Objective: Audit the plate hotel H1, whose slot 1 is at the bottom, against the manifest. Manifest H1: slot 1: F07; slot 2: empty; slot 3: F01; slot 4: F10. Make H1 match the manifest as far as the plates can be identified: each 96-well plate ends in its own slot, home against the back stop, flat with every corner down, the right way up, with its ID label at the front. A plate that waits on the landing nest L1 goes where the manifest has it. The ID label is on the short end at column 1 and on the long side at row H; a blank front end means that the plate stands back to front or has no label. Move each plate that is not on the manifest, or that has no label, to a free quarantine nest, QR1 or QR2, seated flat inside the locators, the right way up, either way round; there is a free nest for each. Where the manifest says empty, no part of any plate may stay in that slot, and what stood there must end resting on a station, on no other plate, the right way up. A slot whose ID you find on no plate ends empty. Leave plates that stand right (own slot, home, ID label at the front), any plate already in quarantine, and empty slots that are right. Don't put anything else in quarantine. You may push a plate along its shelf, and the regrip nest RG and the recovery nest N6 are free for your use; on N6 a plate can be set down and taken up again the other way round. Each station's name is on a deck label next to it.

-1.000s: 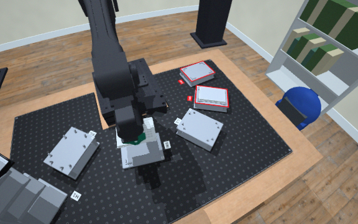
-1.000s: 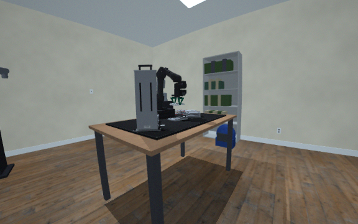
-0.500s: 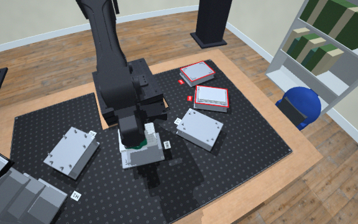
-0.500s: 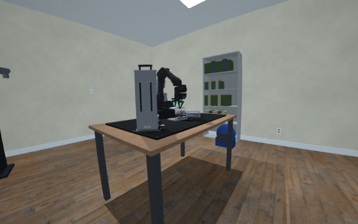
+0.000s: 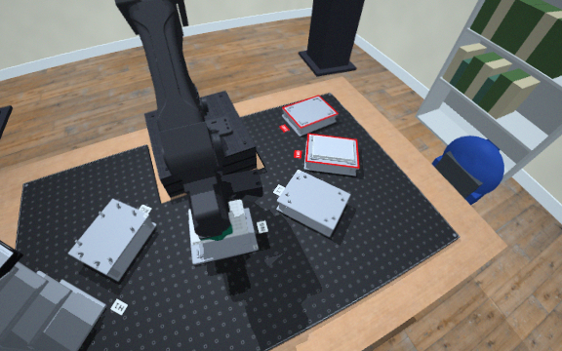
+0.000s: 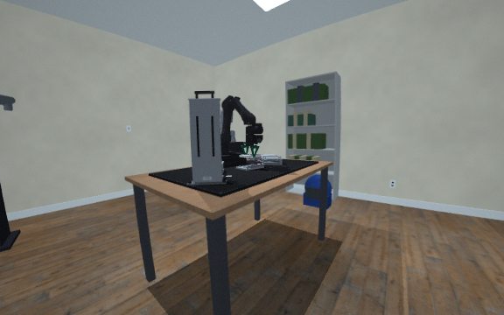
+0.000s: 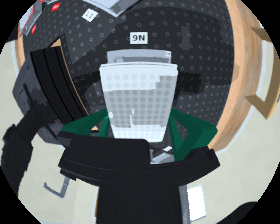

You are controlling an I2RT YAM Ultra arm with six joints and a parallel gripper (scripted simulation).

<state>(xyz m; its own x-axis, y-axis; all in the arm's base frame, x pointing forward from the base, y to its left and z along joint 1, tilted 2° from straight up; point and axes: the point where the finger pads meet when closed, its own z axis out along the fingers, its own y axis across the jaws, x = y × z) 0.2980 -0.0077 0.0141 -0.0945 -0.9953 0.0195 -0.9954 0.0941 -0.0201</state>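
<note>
Right now the N6 label is 10 mm ahead of my hand, 110 mm to the left of it and 90 mm below it. From my hand the other things lie so: plate hotel H1: 130 mm ahead, 430 mm to the right, 110 mm above; H1 deck label: 90 mm ahead, 270 mm to the right, 90 mm below; red-framed quarantine nest: 340 mm behind, 400 mm to the left, 60 mm below.
</note>
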